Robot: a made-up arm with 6 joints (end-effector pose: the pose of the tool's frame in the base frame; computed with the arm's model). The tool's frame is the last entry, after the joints.
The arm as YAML. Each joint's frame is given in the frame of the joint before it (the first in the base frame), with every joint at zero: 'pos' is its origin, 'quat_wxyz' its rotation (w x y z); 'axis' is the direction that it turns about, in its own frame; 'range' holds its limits. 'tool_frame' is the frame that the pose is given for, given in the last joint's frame.
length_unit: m
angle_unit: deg
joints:
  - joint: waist
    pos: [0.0, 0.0, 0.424]
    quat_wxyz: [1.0, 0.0, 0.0, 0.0]
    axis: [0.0, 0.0, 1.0]
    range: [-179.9, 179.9]
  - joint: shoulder
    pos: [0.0, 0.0, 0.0]
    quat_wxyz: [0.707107, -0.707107, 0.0, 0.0]
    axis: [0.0, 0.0, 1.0]
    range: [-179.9, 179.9]
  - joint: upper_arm
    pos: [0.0, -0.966, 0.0]
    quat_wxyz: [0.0, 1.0, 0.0, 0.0]
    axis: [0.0, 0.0, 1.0]
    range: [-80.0, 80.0]
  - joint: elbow
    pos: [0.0, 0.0, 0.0]
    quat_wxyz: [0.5, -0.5, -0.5, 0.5]
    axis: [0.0, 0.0, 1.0]
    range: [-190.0, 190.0]
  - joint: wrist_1
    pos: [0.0, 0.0, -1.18]
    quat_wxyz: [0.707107, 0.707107, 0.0, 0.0]
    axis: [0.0, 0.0, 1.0]
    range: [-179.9, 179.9]
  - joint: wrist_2
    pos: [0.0, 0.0, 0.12]
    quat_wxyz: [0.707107, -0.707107, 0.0, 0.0]
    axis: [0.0, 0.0, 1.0]
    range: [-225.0, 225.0]
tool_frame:
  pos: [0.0, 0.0, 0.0]
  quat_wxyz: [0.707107, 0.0, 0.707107, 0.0]
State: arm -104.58 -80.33 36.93 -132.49 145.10 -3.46
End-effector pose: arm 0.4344 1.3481 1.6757 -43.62 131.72 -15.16
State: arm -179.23 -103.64 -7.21 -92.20 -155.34 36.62
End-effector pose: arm 0.9517 0.0082 1.3822 17.65 76.57 -56.44
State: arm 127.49 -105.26 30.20 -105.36 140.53 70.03
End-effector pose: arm 1.0045 -1.3617 1.0799 105.16 104.42 -5.83
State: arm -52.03 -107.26 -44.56 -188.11 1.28 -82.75
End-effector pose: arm -0.1502 0.3855 1.1937 -102.19 -9.16 -85.74
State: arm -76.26 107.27 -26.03 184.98 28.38 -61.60
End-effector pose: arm 0.1412 -0.0742 -0.7144 23.49 62.50 86.25
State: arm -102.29 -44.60 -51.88 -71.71 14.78 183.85
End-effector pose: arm -0.1385 -0.4588 0.8493 -65.32 108.60 -69.36
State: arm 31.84 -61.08 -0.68 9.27 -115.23 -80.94
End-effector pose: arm -0.1750 -0.2481 1.9267 58.72 55.42 -20.09
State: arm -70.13 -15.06 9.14 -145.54 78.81 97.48
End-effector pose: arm 0.3830 -0.7687 1.7786 66.02 -14.43 -120.71
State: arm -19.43 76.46 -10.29 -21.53 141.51 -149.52
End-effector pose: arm 0.8702 -0.4253 -0.5304 112.30 -61.58 49.28
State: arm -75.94 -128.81 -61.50 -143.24 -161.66 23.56
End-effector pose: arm 0.0371 0.2477 0.8795 -39.97 39.46 81.18
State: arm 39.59 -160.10 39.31 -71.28 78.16 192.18
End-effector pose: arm -1.1156 -0.9726 -0.7693 95.21 -30.96 -59.37
